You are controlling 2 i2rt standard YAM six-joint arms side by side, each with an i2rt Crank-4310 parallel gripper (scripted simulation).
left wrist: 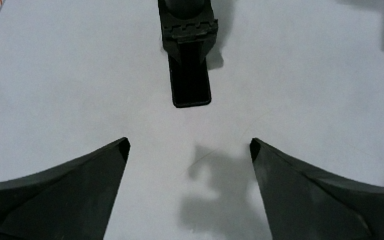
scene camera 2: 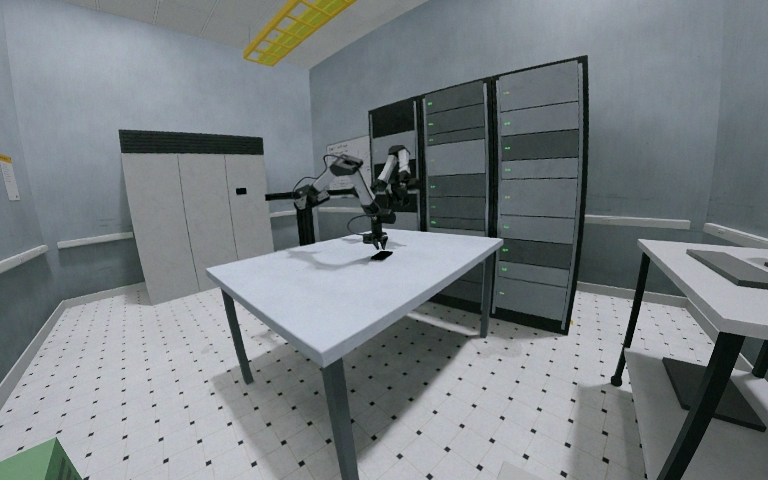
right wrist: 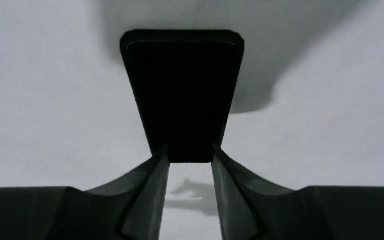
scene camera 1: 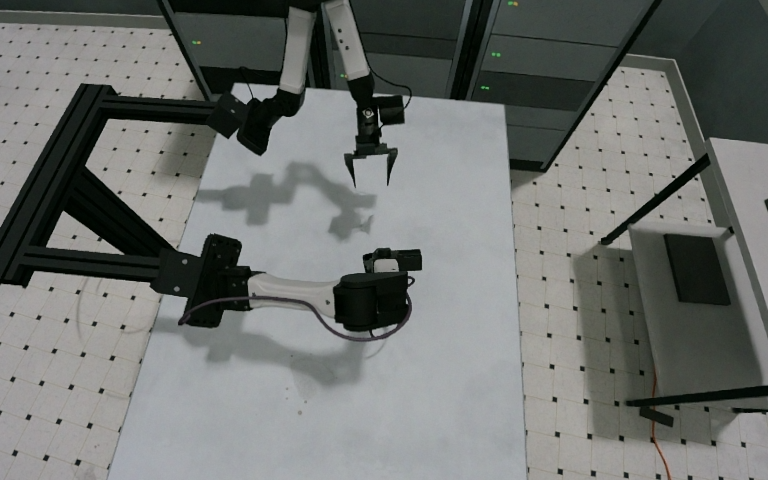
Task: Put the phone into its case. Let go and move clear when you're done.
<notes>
In view: the left gripper [scene camera 1: 371,186], the right gripper [right wrist: 190,145], a black phone [right wrist: 183,87] and a phone case [right wrist: 137,34].
The black phone shows as well in the left wrist view [left wrist: 190,86]. The left gripper is seen too in the left wrist view [left wrist: 189,140]. The right gripper shows as well in the left wrist view [left wrist: 190,64].
</notes>
